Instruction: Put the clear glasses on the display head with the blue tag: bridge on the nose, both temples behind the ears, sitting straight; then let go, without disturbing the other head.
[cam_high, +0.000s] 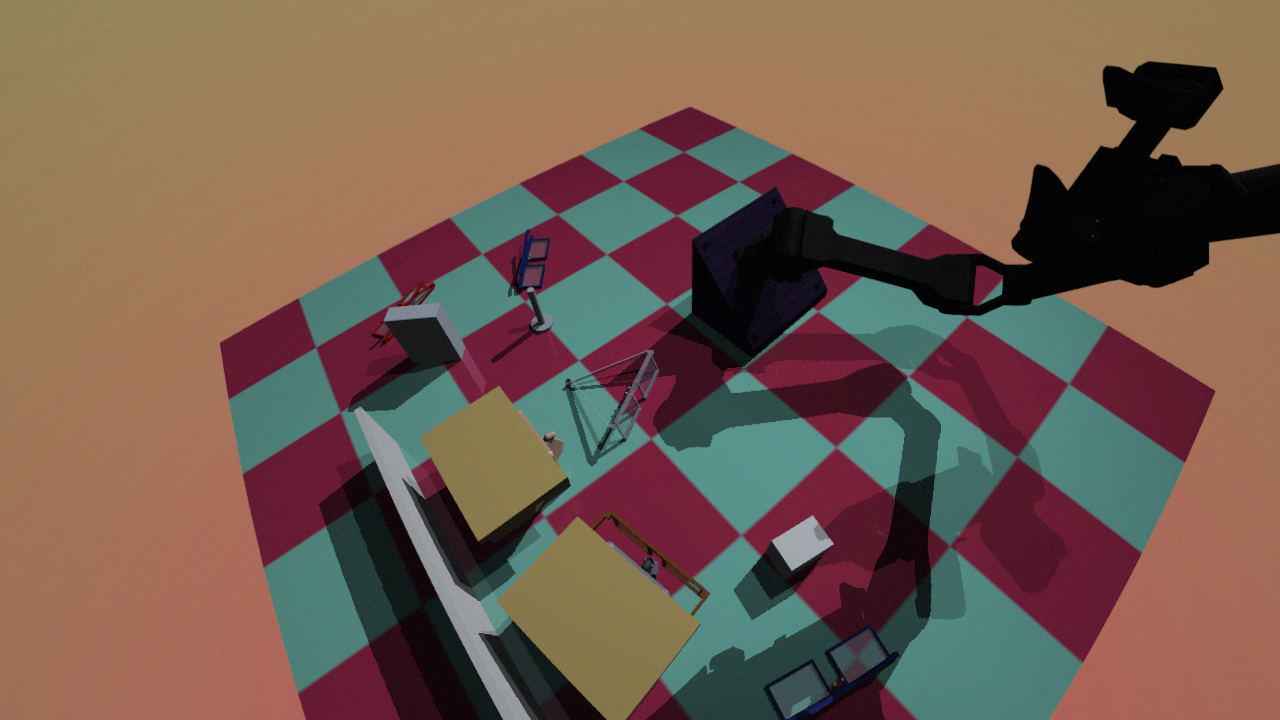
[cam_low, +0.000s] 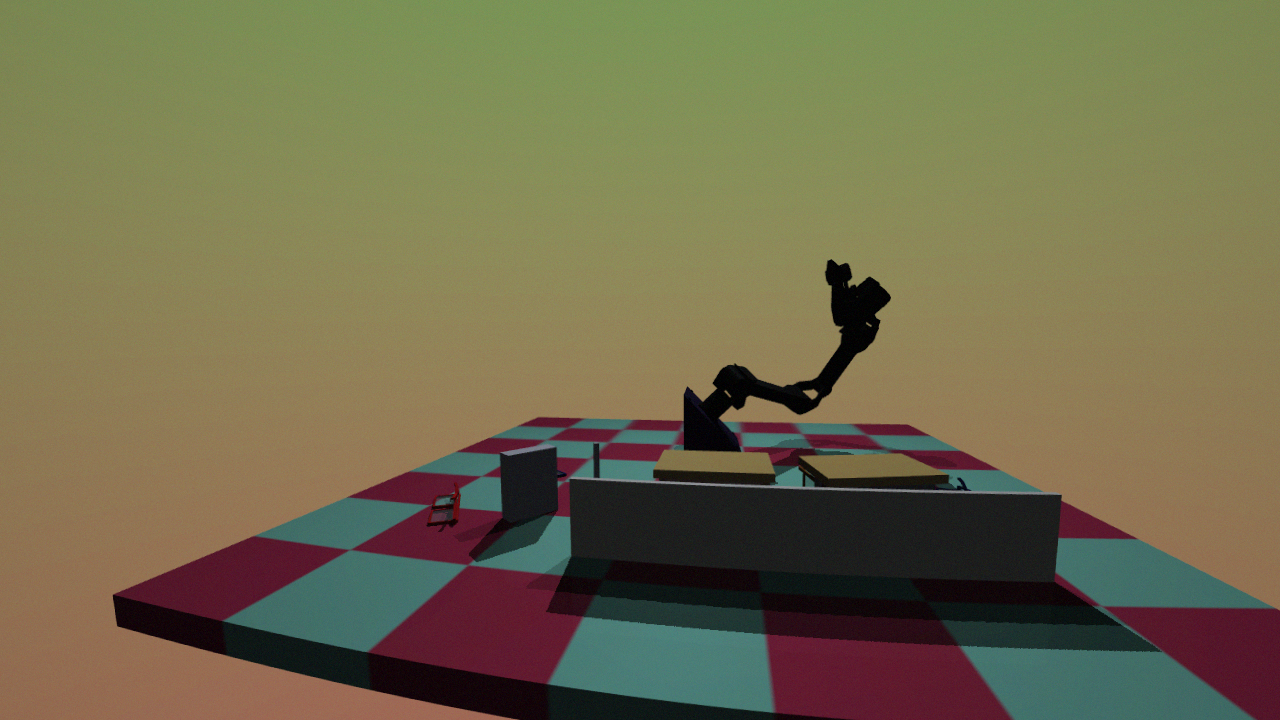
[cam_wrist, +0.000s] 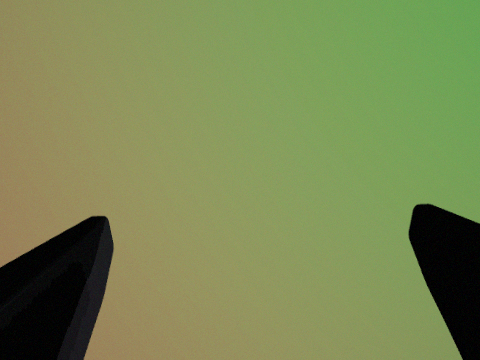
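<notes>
The stand lies 510 mm to the right of my gripper tip, 430 mm below it and 280 mm ahead of it. The rest, counted from my gripper tip: long grey wall (590 mm ahead, 400 mm below, 160 mm to the right); grey block (580 mm to the right, 450 mm ahead, 400 mm below); skin-coloured display head (450 mm ahead, 390 mm below, 270 mm to the right).
</notes>
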